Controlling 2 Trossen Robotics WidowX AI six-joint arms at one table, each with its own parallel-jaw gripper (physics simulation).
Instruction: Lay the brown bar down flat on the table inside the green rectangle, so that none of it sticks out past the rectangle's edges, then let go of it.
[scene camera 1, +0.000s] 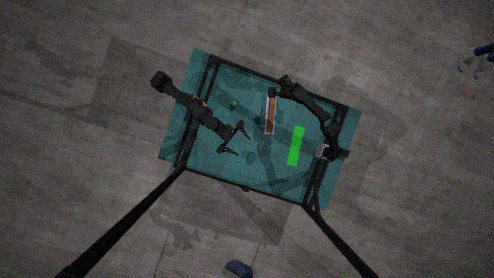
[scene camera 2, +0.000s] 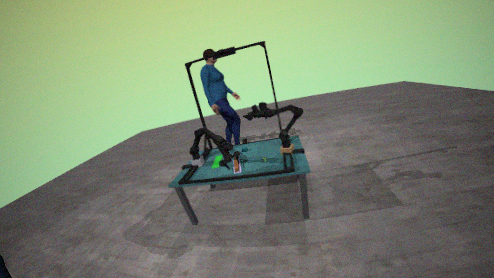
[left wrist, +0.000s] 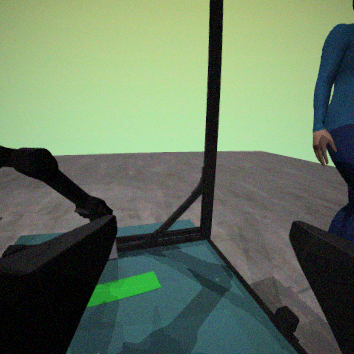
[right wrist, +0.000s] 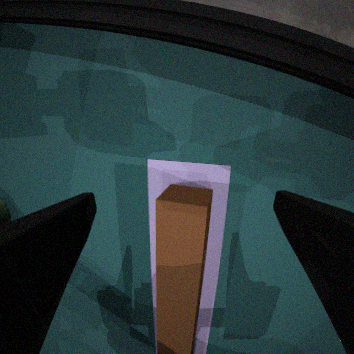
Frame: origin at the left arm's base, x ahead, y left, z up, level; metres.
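Seen in the pictures: left gripper, fingertip midpoint: (scene camera 1: 244, 147) (scene camera 2: 245, 114) (left wrist: 203, 226); right gripper, fingertip midpoint: (scene camera 1: 275, 94) (scene camera 2: 234, 166) (right wrist: 185, 200); left arm's base at its link origin: (scene camera 2: 286, 146); right arm's base at its link origin: (scene camera 1: 328, 152) (scene camera 2: 196, 158).
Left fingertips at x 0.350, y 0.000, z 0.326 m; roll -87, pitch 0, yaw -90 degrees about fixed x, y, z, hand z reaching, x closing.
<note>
Offsets run from my left fingertips to a thing's top centre. "*": to the spot under its first point. Level surfaces: height alone.
The brown bar @(dx +0.051, dy +0.263, dz -0.358 m) (scene camera 1: 271, 115) (scene camera 2: 237, 166) (right wrist: 181, 260) lies on a lilac rectangle @(* dx +0.114, dy +0.164, dz -0.358 m) (scene camera 1: 269, 133) (right wrist: 217, 220), left of the green rectangle in scene camera 1. The green rectangle @(* dx +0.328, dy +0.209, dz -0.391 m) (scene camera 1: 296, 146) (scene camera 2: 217, 161) (left wrist: 130, 287) has no bar on it. My right gripper (right wrist: 185, 200) is open above the bar, with one finger to each side and nothing gripped; in scene camera 1 it is over the bar's upper end, which it partly hides. My left gripper (scene camera 1: 244, 146) (left wrist: 203, 226) is open and empty, raised high over the table, away from the bar.
A small yellow-green object @(dx -0.187, dy +0.163, dz -0.358 m) (scene camera 1: 233, 104) (scene camera 2: 264, 159) and a teal round object @(dx +0.127, dy -0.033, dz -0.361 m) (scene camera 1: 251, 157) are on the table @(dz -0.392 m) (scene camera 1: 192, 55). A black frame runs round the table, with an upright post (left wrist: 214, 100). A person in blue (scene camera 2: 215, 85) stands behind the table in scene camera 2.
</note>
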